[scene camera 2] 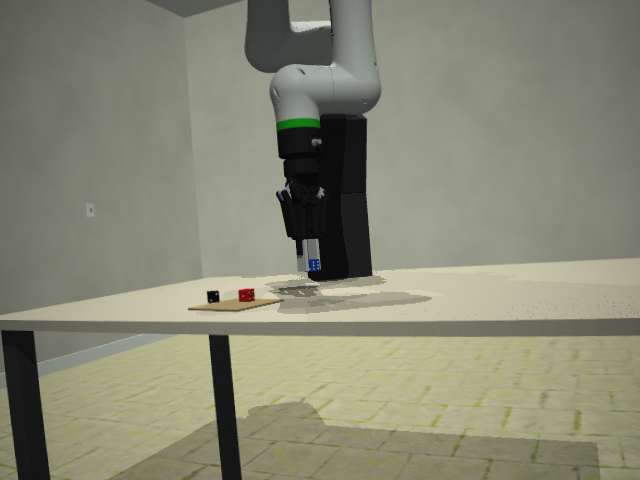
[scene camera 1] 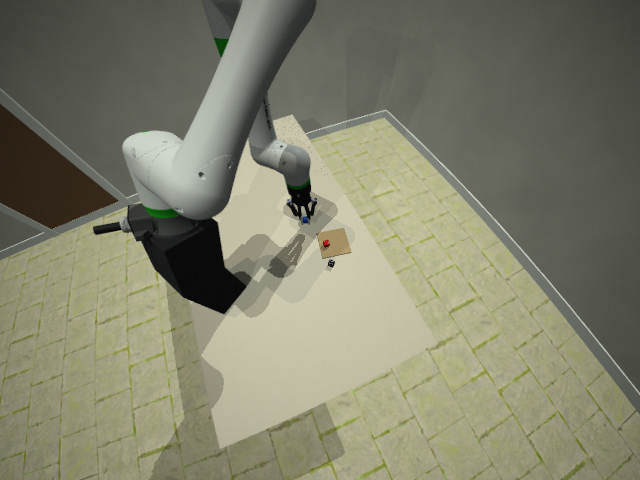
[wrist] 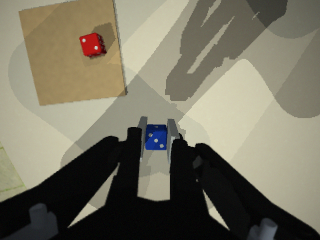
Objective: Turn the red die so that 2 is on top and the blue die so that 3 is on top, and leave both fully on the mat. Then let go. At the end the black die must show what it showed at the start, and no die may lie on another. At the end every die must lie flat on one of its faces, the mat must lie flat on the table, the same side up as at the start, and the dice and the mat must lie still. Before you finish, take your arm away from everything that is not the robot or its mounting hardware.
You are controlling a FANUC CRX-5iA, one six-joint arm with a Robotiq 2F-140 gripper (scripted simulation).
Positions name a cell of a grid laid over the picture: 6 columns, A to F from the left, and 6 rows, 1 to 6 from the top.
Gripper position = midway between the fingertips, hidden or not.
I see my gripper (scene camera 2: C4) and a tan mat (scene camera 1: D3).
My gripper is seen too in the wrist view (wrist: C4).
